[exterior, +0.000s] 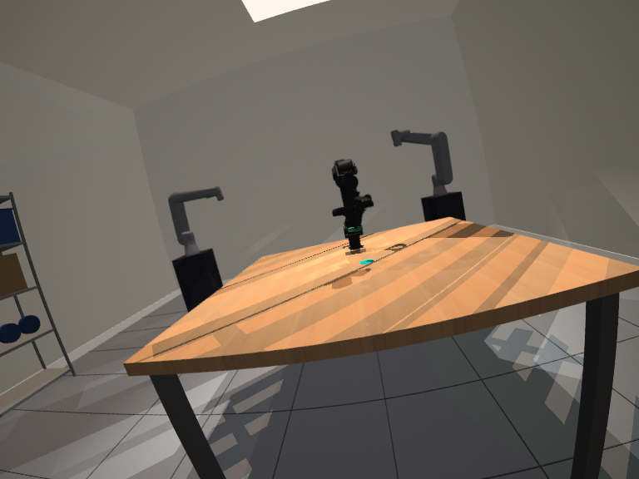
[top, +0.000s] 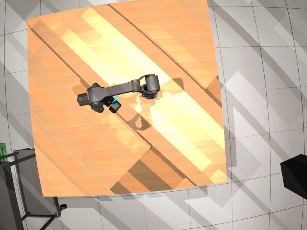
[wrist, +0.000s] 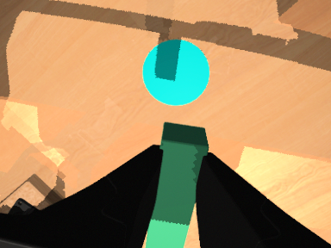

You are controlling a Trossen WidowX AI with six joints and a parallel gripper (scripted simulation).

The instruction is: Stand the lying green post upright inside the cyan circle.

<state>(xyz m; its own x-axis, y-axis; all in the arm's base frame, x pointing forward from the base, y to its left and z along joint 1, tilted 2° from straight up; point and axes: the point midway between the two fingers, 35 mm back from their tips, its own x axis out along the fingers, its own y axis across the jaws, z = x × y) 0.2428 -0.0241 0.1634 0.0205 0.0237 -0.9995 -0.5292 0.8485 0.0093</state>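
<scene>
Right now my gripper tip is 10 mm to the right of the cyan circle and 140 mm above it. From my gripper tip the other things lie so: green post (20 mm behind, 10 mm to the right).
</scene>
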